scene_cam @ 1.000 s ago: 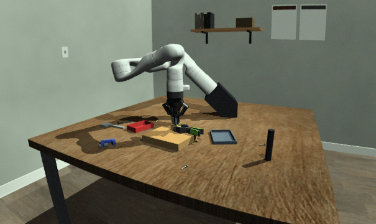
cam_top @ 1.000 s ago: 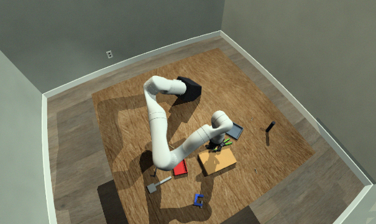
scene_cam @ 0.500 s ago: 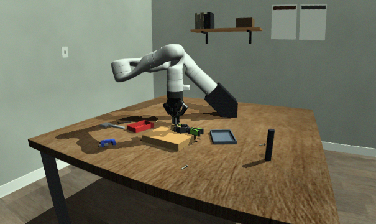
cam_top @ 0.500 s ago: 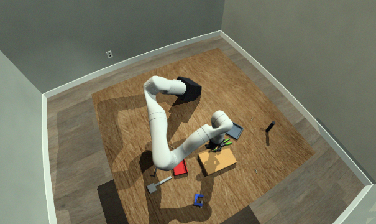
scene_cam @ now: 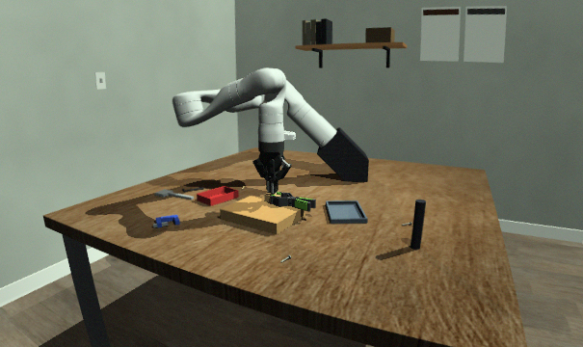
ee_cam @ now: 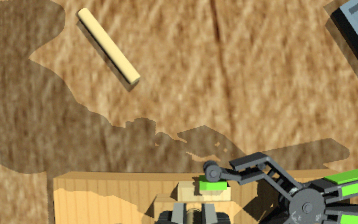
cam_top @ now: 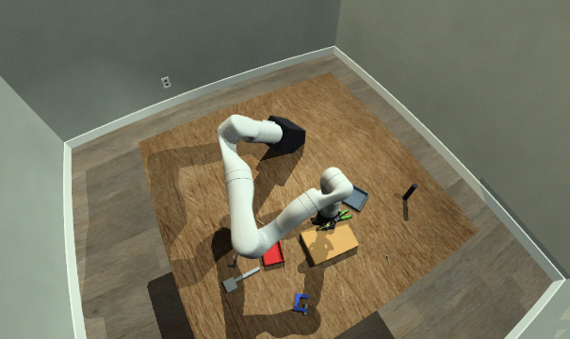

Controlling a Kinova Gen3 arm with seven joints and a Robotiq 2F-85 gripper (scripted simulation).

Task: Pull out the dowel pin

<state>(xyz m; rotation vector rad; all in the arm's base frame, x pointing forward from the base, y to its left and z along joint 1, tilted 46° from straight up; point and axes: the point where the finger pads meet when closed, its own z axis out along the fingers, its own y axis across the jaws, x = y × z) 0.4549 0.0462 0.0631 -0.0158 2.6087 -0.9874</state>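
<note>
Now: hand 20 mm above the dowel pin. From my hand the other things lie so: thin pale stick 120 mm behind, 50 mm to the right, 80 mm below; then small wooden block 40 mm below; then tan bench board 60 mm ahead, 60 mm below.
</note>
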